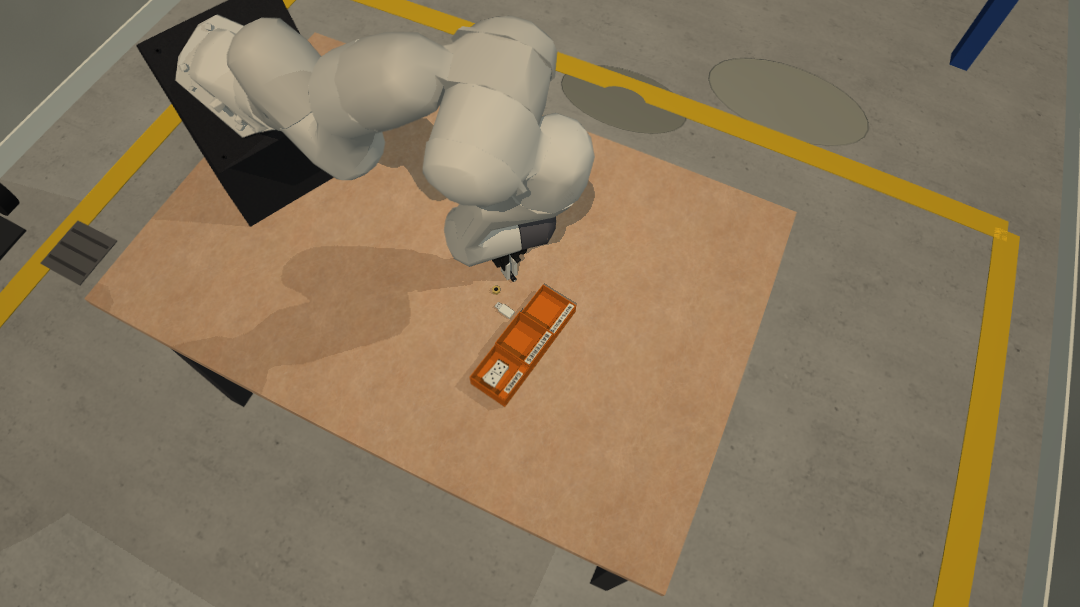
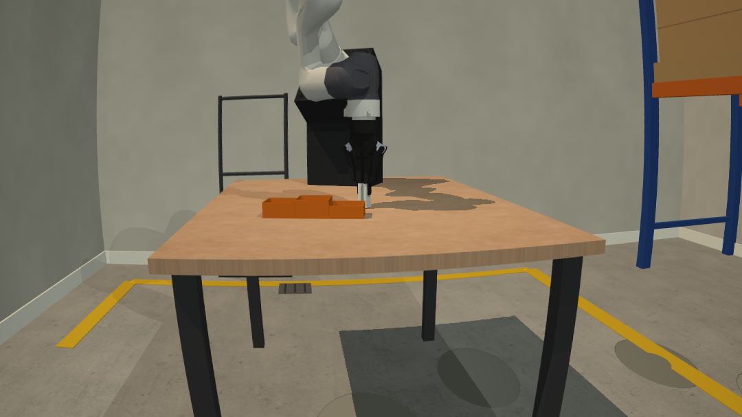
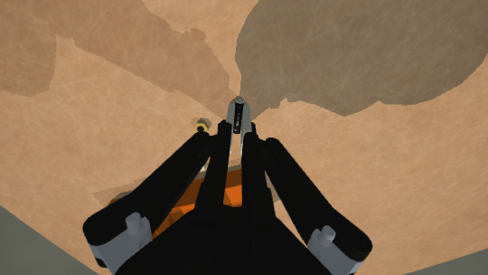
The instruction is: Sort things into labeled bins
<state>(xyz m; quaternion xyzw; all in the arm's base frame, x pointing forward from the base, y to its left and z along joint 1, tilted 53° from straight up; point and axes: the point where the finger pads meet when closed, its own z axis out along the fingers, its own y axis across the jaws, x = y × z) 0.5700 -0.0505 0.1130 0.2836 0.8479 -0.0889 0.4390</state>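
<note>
Right now the brass nut is 2 cm behind my hand, 5 cm to the right of it and 3 cm below it. Round my hand: black battery (3 cm below); then white USB stick (9 cm to the right, 3 cm below).
</note>
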